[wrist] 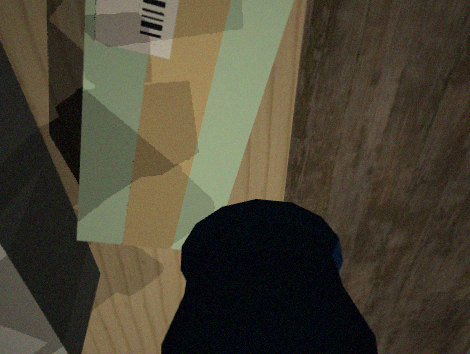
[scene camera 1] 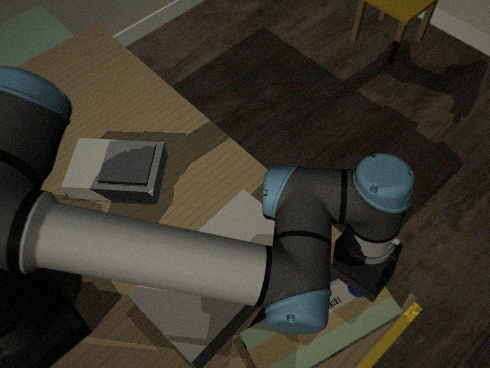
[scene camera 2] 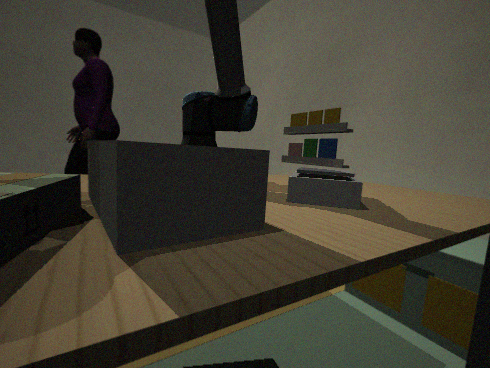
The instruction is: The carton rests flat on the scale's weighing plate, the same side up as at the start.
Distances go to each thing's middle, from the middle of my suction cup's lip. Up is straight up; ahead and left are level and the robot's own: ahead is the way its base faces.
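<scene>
From my suction cup: carton (wrist: 169,101), 25 cm below, 2 cm to the left, 3 cm behind; large grey block (scene camera 2: 147,195), 22 cm below, 10 cm behind, 26 cm to the left; scale (scene camera 1: 100,169), 24 cm below, 7 cm behind, 70 cm to the left.
</scene>
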